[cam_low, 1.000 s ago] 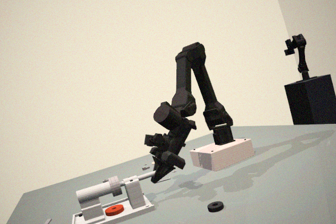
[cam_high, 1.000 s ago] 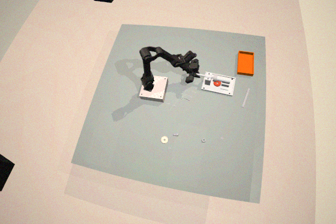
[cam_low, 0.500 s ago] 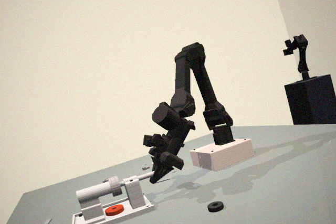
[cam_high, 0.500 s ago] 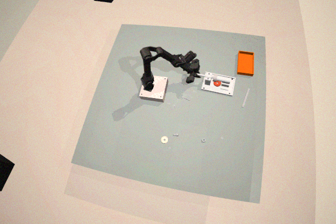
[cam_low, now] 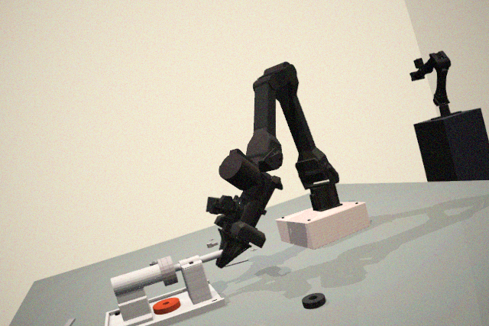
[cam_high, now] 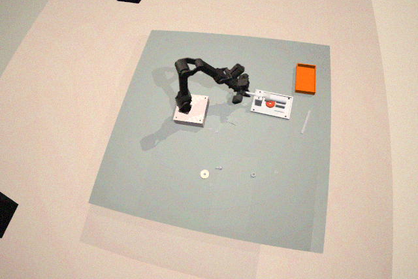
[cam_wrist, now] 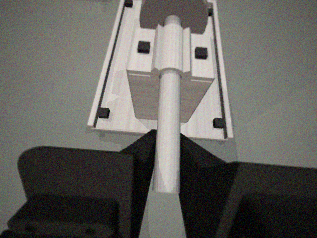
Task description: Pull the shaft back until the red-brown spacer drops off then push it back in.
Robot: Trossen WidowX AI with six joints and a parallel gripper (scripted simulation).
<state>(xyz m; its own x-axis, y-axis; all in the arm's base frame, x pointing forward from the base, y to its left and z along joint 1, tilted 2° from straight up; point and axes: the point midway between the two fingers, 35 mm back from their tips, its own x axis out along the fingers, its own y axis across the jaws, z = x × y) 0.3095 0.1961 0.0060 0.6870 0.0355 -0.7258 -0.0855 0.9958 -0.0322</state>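
Right now my gripper tip is 6 cm short of the grey shaft and 2 cm below it. From my gripper tip the other things lie so: black ring 12 cm behind, 20 cm to the left, 5 cm below; orange-red spacer 12 cm ahead, 1 cm to the left, 4 cm below; grey spacer 10 cm ahead, 1 cm to the left, 2 cm above.
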